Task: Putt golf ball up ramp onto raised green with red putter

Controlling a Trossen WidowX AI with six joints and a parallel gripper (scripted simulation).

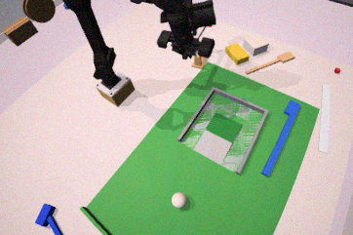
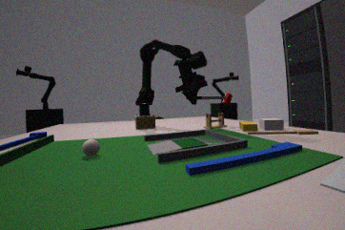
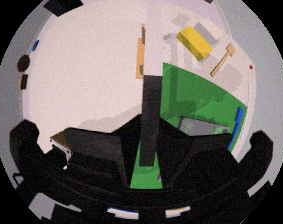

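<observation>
The red putter lies 11 cm to the left of my gripper tip, 3 cm behind it and 3 cm above it. Also, from my gripper tip: yellow block: 23 cm to the left, 11 cm below, 8 cm ahead; then wooden stand: 13 cm to the left, 9 cm below, 3 cm behind; then white golf ball: 39 cm to the right, 25 cm ahead, 10 cm below.
</observation>
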